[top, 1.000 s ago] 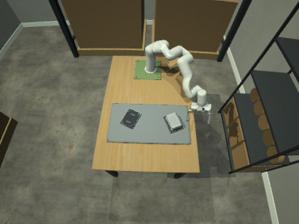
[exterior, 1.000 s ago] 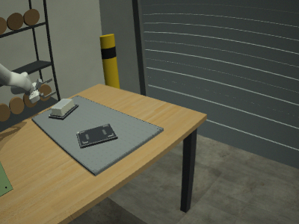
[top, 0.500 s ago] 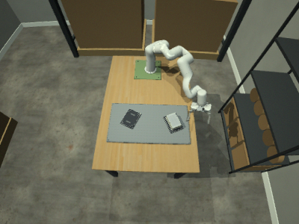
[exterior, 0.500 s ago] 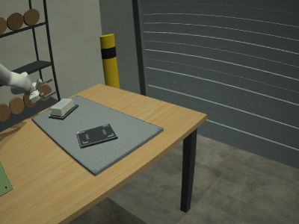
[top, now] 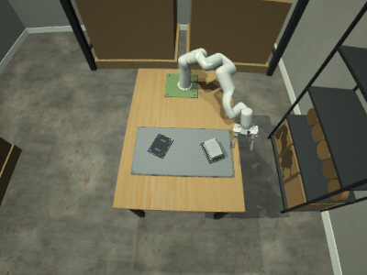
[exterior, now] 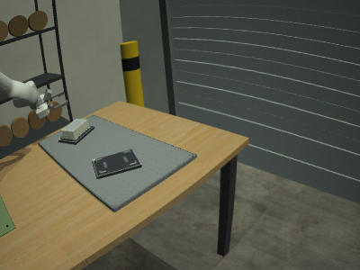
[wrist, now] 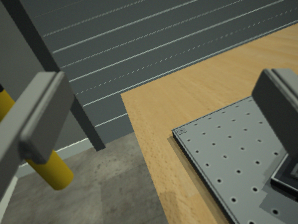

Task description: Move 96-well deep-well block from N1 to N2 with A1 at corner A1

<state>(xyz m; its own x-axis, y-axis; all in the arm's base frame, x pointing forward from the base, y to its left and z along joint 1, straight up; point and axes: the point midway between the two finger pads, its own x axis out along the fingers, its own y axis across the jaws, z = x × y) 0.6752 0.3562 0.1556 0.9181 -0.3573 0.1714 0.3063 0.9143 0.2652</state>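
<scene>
My hand is 170 mm to the left of the white 96-well deep-well block, 110 mm above it and 40 mm past it.
</scene>
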